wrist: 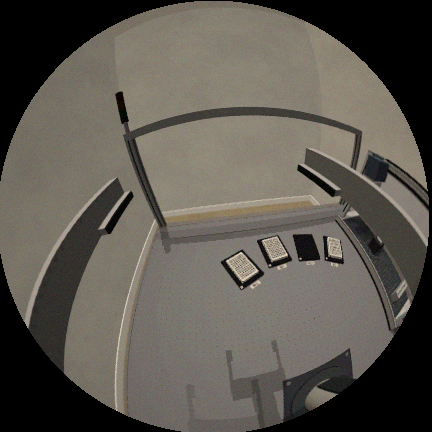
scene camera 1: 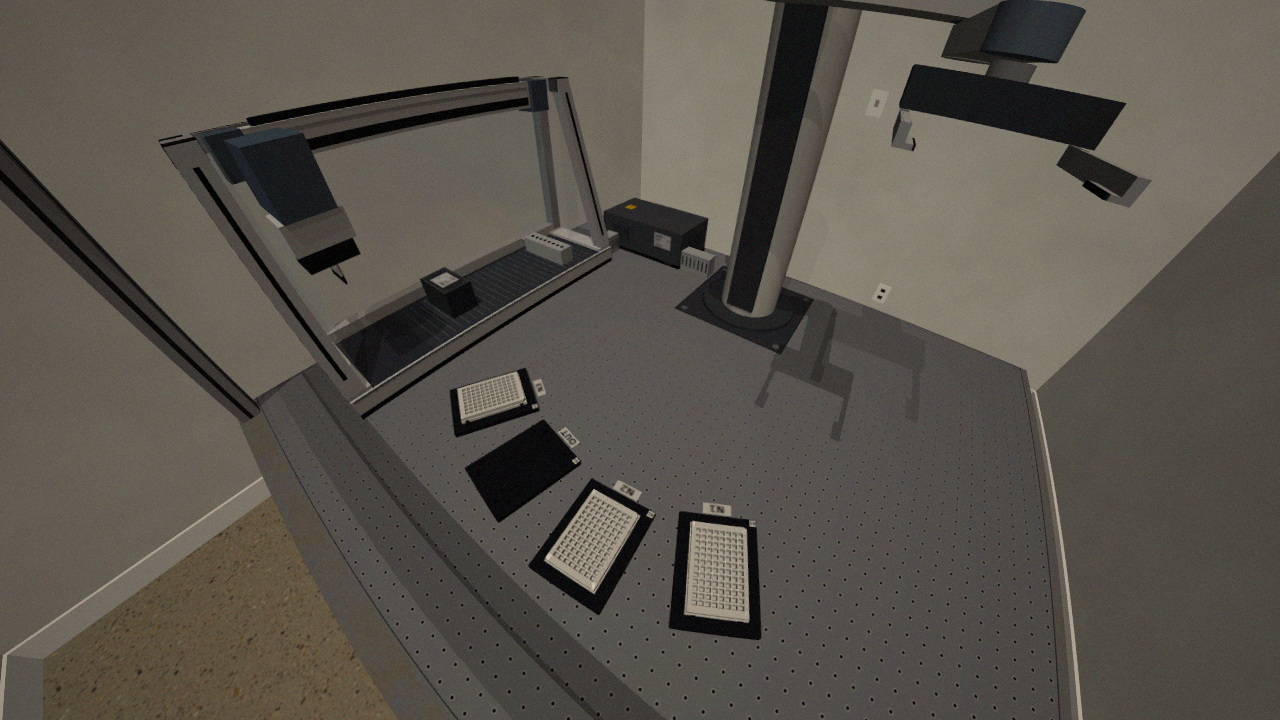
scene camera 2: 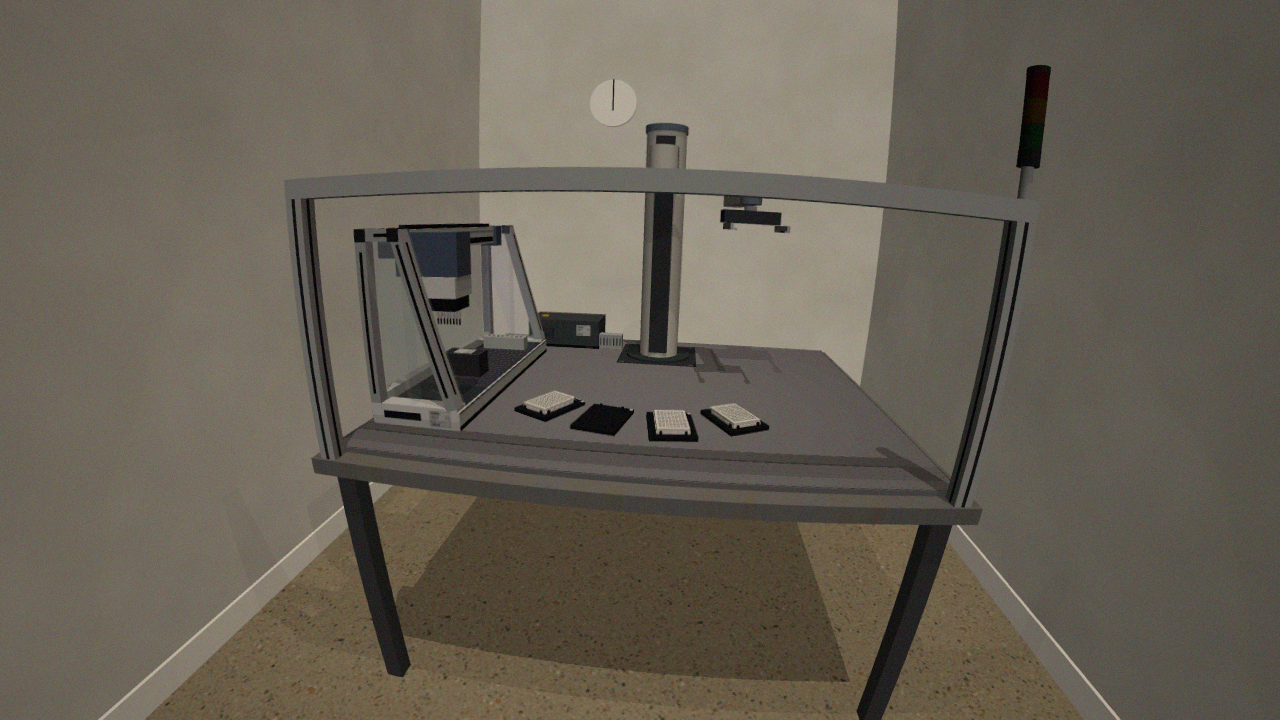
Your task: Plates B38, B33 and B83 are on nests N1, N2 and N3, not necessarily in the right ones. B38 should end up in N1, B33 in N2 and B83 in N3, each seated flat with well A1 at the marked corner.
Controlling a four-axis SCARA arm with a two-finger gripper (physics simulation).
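A white plate lies on black nest N1. Another white plate lies on nest N2. A third white plate lies on the nest at the far left in scene camera 1, whose label is too small to read. All three look level. Plate names and A1 corners cannot be read. My gripper is open and empty, high above the bench, behind the plates and right of the column.
The bare black nest marked OUT lies between N2 and the far-left nest. The arm's column stands behind. A gantry machine stands left, and a frame spans the front edge.
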